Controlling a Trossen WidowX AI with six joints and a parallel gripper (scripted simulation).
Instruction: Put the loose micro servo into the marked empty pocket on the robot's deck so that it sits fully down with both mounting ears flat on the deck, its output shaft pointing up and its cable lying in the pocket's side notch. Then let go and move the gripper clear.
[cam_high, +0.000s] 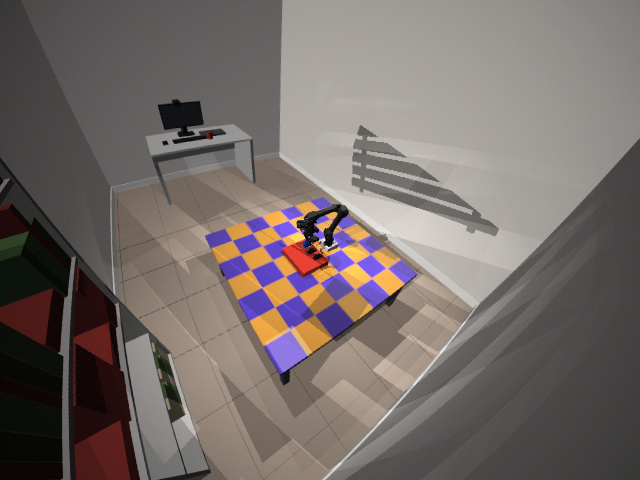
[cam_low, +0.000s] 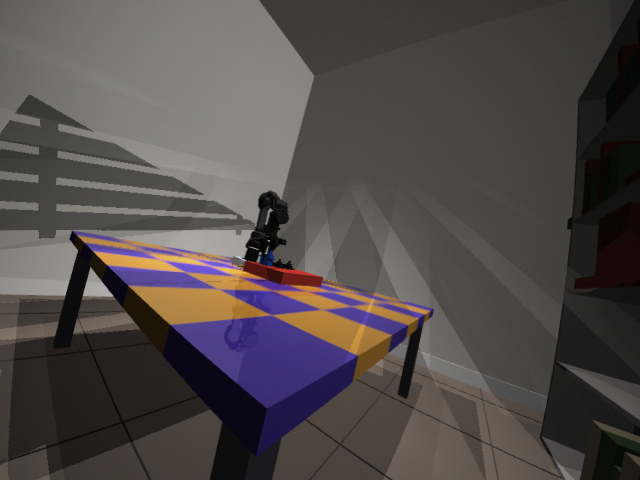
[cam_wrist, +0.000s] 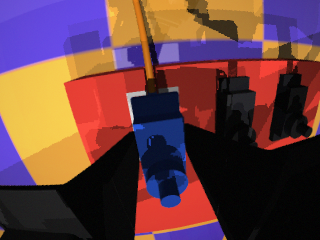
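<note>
My gripper tip is now 130 mm short of the red robot deck, 60 mm to the right of it and 60 mm above it.
</note>
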